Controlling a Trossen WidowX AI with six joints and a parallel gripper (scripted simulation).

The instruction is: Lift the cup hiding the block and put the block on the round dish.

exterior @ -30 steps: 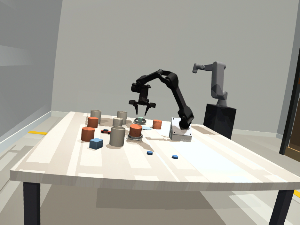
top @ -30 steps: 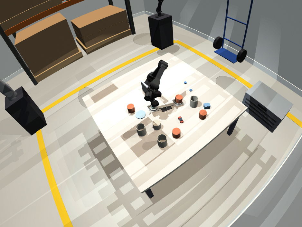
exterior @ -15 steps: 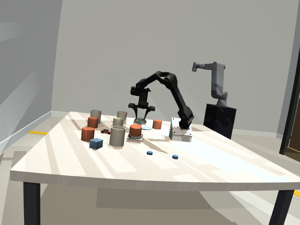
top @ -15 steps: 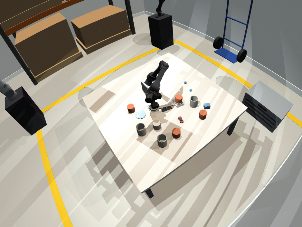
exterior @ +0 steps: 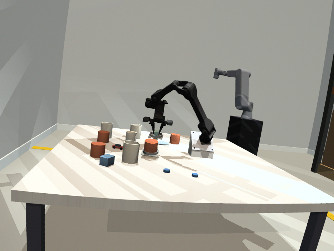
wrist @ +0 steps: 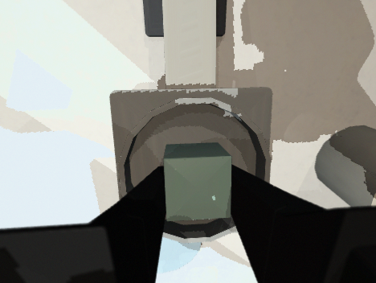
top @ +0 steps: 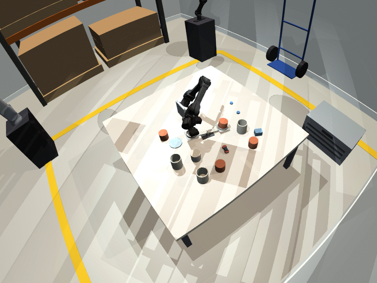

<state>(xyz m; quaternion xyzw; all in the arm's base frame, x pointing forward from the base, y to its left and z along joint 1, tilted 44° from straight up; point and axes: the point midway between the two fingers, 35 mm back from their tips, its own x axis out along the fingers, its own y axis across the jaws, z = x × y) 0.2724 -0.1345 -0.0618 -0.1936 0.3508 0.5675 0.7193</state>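
Now: gripper tip 70 mm past the round pale blue dish, 110 mm to the left of it and 80 mm above it. Round my gripper tip: pale green block 10 mm above; cream cylinder 160 mm ahead, 70 mm to the right, 40 mm below; balance 40 mm ahead, 120 mm to the left, 40 mm below.
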